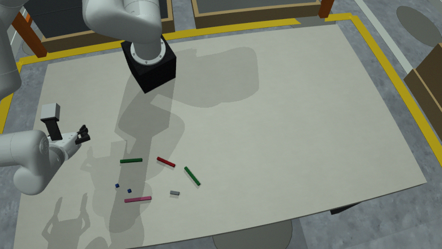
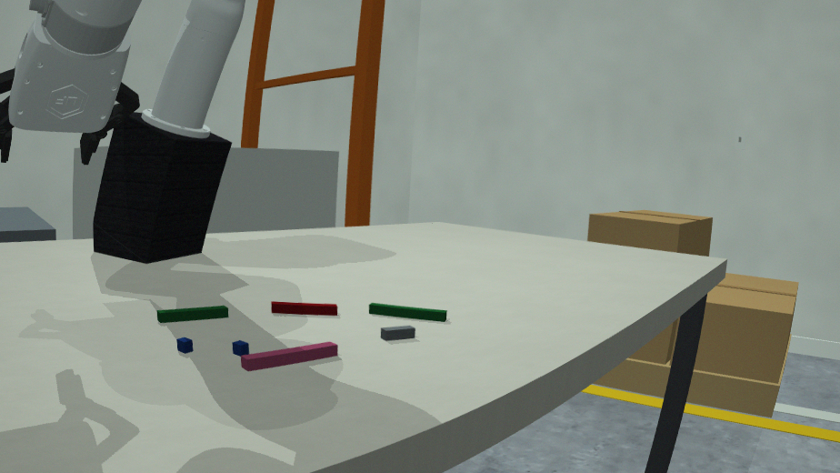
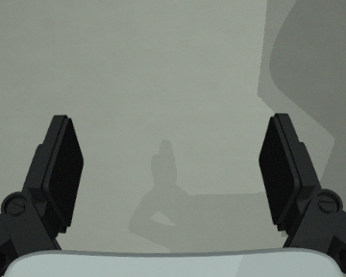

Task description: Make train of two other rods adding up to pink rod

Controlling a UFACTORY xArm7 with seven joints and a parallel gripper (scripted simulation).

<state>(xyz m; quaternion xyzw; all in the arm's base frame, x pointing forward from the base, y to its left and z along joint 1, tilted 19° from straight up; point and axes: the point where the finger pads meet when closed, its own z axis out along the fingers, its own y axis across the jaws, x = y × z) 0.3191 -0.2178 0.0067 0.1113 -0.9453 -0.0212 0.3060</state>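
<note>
My gripper is now 21 cm to the right of the pink rod, 17 cm short of it and 16 cm above it. Round my hand: grey rod: 33 cm to the left, 16 cm below, 14 cm ahead; red rod: 29 cm to the left, 16 cm below, 3 cm ahead.
</note>
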